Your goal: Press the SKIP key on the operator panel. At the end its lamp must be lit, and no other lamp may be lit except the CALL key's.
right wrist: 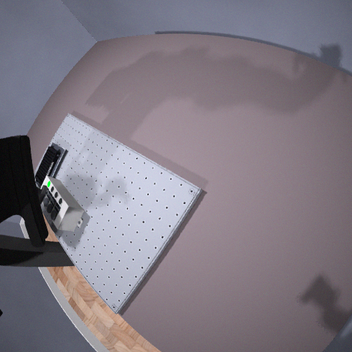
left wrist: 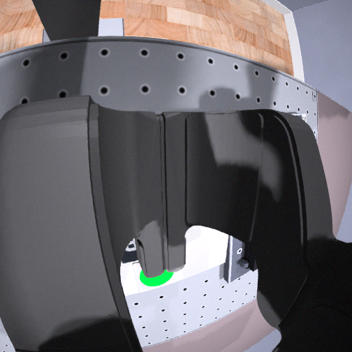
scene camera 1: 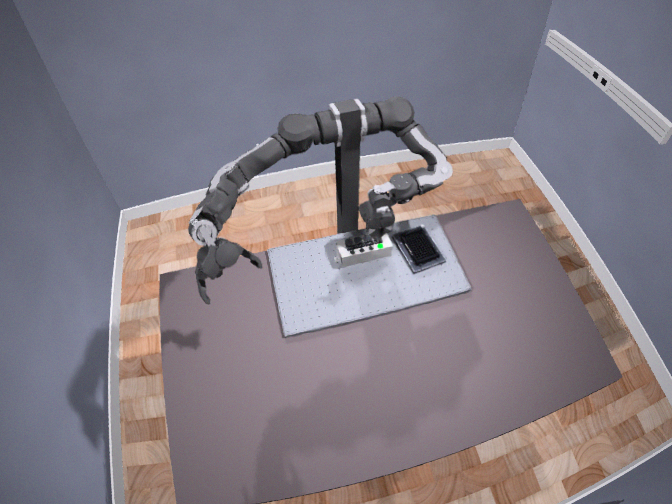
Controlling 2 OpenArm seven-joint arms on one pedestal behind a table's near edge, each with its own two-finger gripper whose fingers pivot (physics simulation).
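The operator panel (scene camera 1: 364, 258) (left wrist: 210, 245) (right wrist: 73, 220) is a white box with a row of round lamps and black keys. The lamp at the row's right end in scene camera 1 (scene camera 1: 380, 246) is lit green; this green lamp also shows in the left wrist view (left wrist: 156, 279) and the right wrist view (right wrist: 49, 184). The other three lamps are dark. Key labels cannot be read. My left gripper (scene camera 1: 381, 236) (left wrist: 165, 269) is shut and empty, its tips at the panel's lit end, partly covering the lamp in the left wrist view. My right gripper (scene camera 1: 231, 283) is open, left of the board, away from the panel.
The panel stands on a light perforated board (scene camera 1: 314, 303) (right wrist: 150, 215). A black gridded tray (scene camera 1: 419, 248) (right wrist: 48, 162) lies right of the panel in scene camera 1. The dark pedestal (scene camera 1: 347, 184) rises behind the board. A brownish mat (scene camera 1: 521, 325) surrounds the board's front and sides.
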